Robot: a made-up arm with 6 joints.
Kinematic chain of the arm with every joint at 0, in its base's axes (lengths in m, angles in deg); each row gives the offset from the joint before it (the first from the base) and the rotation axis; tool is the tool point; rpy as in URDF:
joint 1: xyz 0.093 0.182 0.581 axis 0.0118 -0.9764 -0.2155
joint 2: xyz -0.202 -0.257 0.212 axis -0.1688 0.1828 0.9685
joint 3: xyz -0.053 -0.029 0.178 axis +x
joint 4: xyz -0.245 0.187 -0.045 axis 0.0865 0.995 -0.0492
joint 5: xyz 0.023 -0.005 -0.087 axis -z
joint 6: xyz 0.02 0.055 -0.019 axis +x
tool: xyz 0.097 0.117 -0.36 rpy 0 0 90
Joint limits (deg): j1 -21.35..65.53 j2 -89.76..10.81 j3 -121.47..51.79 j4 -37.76..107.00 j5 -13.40..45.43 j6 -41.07..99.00
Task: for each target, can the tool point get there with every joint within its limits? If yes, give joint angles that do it. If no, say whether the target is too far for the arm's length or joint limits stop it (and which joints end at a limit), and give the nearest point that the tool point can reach.
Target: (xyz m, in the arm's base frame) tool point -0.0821 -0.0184 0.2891
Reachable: yes | joints 27.23 -30.90 -27.89 -6.22 5.69 -13.94
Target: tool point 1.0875 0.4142 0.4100
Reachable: no: joint limits stop it (at a limit: joint 1, joint 2) | nearest point 0.5291 0.3168 0.7100 | short by 0.641 m
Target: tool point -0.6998 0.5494 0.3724
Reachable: yes | joints 34.42 2.22 30.53 57.35 -3.47 4.52
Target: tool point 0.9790 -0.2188 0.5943
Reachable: no: joint limits stop it (at a limit: joint 1, joint 2) | nearest point 0.5204 -0.0068 0.7842 | short by 0.540 m
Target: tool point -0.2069 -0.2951 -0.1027
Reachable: yes | joints 55.84 -6.71 -91.19 47.95 1.90 39.89
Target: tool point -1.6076 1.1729 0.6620
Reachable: no: too far | nearest point -0.9423 0.6079 0.5910 | short by 0.876 m
